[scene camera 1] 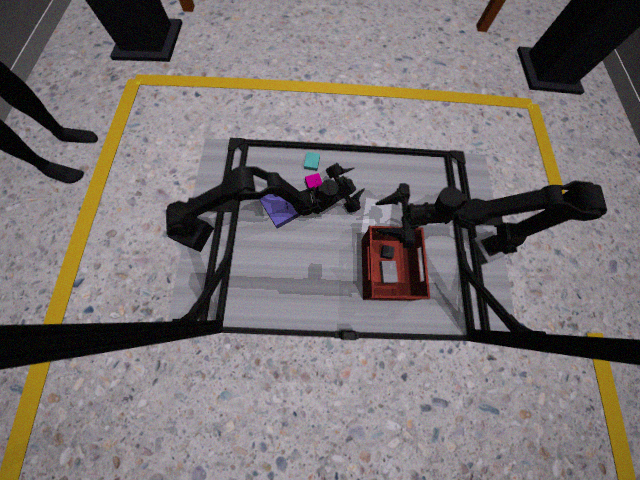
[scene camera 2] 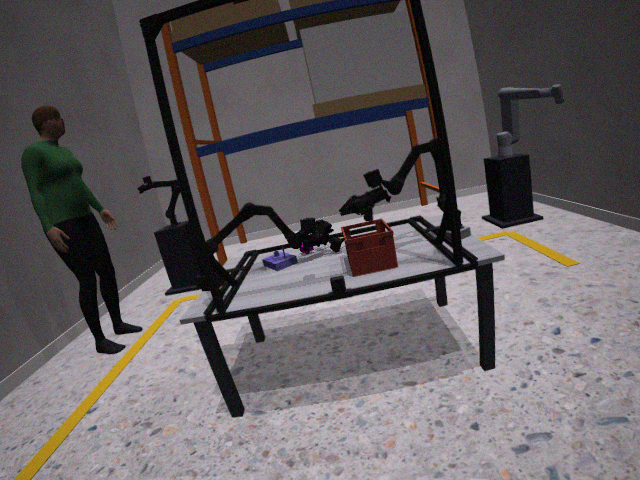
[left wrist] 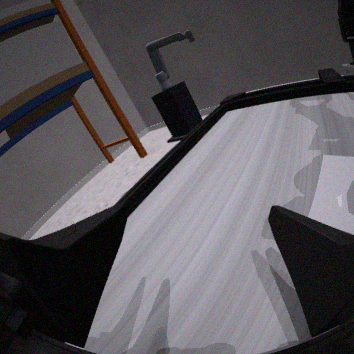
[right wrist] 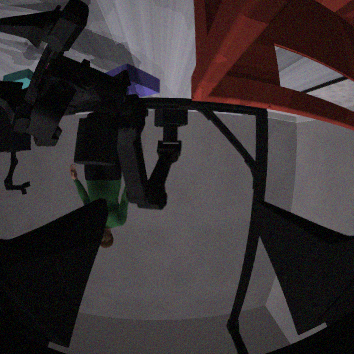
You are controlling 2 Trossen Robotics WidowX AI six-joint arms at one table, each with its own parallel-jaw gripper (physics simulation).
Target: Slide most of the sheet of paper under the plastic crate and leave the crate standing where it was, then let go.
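The white sheet of paper (scene camera 1: pixel 382 210) (left wrist: pixel 335 177) lies flat at the upper edge of the crate in scene camera 1; shadows and the right gripper cover parts of it, and whether it reaches under the crate is hidden. The red plastic crate (scene camera 1: pixel 366 273) (scene camera 2: pixel 373 259) (right wrist: pixel 227 85) stands upright. My left gripper (scene camera 1: pixel 358 179) (scene camera 2: pixel 336 235) (left wrist: pixel 200 213) is open and empty, low over the table, up and left of the sheet in scene camera 1. My right gripper (scene camera 1: pixel 375 217) (scene camera 2: pixel 343 211) (right wrist: pixel 183 208) is open and empty, raised above the sheet and the crate's upper edge.
A dark block (scene camera 1: pixel 386 251) and a pale grey block (scene camera 1: pixel 388 271) are inside the crate. A purple block (scene camera 1: pixel 279 210) (scene camera 2: pixel 279 260), a magenta block (scene camera 1: pixel 313 180) and a teal block (scene camera 1: pixel 311 160) lie around the left arm. A black frame (scene camera 1: pixel 346 148) borders the table.
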